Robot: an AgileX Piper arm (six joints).
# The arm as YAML. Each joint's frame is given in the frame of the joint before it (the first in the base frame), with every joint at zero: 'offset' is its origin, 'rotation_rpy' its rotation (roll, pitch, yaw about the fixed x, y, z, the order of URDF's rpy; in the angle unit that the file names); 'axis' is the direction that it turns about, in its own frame. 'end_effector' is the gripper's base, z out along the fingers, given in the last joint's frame.
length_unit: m
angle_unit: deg
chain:
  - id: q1
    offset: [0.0, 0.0, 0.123]
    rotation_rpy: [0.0, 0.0, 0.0]
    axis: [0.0, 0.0, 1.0]
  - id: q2
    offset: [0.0, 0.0, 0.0]
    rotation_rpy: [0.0, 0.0, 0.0]
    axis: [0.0, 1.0, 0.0]
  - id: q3
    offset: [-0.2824, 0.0, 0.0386]
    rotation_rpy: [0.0, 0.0, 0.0]
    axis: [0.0, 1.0, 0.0]
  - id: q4
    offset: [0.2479, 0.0, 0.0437]
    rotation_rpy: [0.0, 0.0, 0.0]
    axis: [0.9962, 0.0, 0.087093]
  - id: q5
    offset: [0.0, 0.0, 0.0]
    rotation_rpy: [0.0, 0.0, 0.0]
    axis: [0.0, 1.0, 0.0]
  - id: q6
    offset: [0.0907, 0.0, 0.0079]
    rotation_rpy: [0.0, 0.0, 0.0]
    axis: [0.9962, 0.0, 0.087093]
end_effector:
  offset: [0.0, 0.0, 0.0]
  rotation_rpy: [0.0, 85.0, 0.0]
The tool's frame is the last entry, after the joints.
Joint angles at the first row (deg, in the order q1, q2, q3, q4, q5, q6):
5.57, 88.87, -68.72, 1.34, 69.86, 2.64
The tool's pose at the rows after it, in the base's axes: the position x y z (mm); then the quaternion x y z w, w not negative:
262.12, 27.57, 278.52, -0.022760, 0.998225, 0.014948, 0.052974
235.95, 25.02, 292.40, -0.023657, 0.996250, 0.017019, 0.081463
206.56, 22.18, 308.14, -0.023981, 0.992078, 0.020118, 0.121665
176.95, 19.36, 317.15, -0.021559, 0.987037, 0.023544, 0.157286
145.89, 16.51, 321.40, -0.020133, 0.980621, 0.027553, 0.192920
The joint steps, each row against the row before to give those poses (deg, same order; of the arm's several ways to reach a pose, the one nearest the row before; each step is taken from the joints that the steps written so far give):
0.00, -5.63, 4.38, 0.00, 0.06, -0.07
0.00, -6.70, 3.37, 0.00, 0.05, -0.07
0.00, -7.74, 3.03, 0.01, 0.05, 0.00
0.00, -7.51, 3.37, 0.05, 0.00, 0.30
0.00, -7.91, 3.69, 0.12, 0.06, 0.19

